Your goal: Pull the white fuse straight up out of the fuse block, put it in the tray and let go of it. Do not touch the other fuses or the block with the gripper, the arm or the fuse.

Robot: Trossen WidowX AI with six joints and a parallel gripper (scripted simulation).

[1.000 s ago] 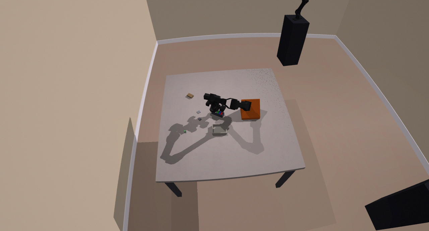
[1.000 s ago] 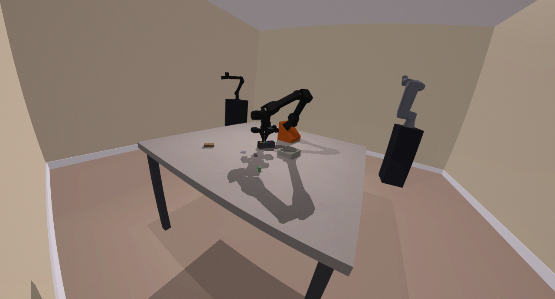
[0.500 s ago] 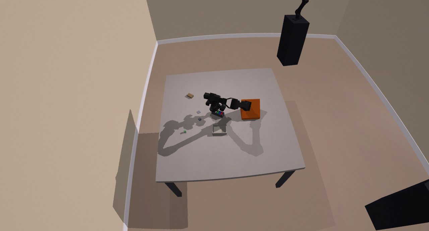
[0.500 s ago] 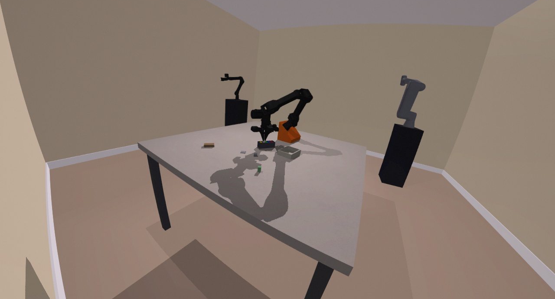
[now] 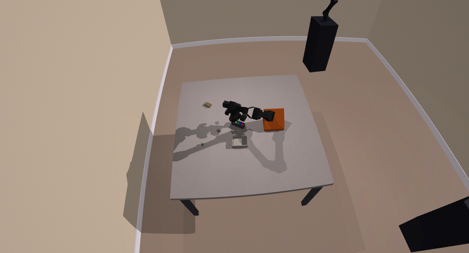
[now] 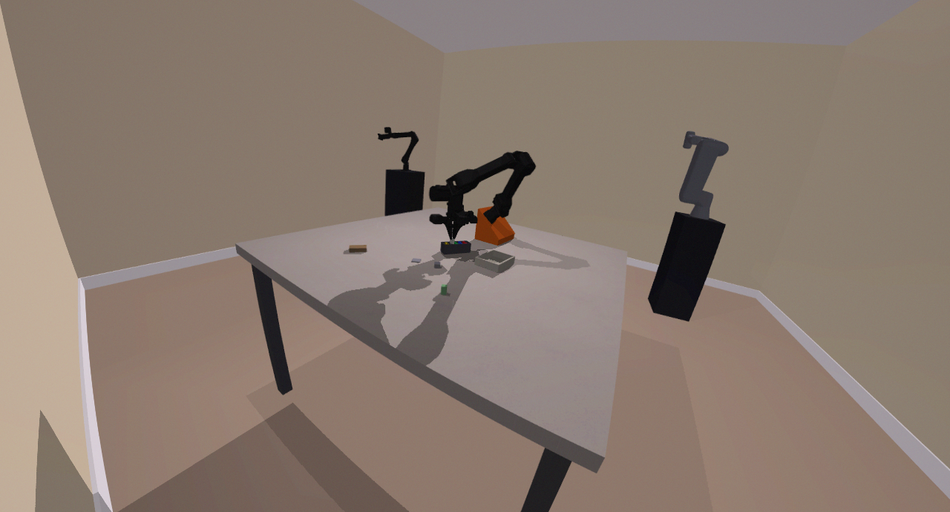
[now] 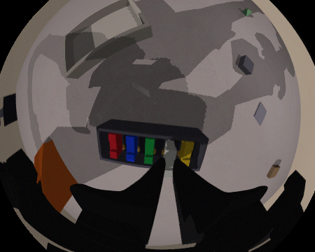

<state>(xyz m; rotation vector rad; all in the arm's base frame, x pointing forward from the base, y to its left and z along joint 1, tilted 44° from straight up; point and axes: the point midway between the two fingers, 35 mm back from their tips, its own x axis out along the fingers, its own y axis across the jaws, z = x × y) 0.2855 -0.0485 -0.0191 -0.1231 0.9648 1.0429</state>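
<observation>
The green fuse is 3 cm below my gripper tip, 2 cm behind it and 1 cm to the left of it. Round my gripper tip: yellow fuse (3 cm below, 2 cm ahead, 1 cm to the right); then blue fuse (3 cm below, 3 cm behind, 2 cm to the left); then white fuse (1 cm below).
</observation>
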